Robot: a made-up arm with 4 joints.
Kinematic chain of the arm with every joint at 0, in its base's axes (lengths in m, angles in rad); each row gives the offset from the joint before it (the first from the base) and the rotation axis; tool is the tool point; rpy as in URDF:
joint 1: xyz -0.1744 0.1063 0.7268 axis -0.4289 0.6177 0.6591
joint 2: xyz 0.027 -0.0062 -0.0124 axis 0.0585 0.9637 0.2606
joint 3: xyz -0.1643 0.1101 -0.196 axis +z
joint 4: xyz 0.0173 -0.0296 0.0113 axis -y
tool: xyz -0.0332 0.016 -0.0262 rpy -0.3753 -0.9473 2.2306
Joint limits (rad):
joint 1: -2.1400..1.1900
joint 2: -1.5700..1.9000
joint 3: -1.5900..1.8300
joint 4: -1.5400..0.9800
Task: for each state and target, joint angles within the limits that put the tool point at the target. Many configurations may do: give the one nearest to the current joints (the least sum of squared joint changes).
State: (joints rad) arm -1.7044 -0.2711 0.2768 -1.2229
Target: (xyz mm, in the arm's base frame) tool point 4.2 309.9 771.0
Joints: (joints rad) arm -2.1289 0.4227 -0.5236 -0.3908
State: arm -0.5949 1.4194 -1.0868 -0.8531
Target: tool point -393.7 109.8 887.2
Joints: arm -0.8007 1.9000 -0.7685 -0.5359
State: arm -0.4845 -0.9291 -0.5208 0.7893
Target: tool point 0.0 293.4 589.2
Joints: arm -1.2548 -0.0385 -0.5126 0.6394
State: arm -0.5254 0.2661 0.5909 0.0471
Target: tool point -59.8 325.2 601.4
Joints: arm -1.3079 0.2092 0.4311 0.2047
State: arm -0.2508 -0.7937 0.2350 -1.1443
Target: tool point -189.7 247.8 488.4
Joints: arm -0.2888 -0.3555 -0.0822 -0.8147
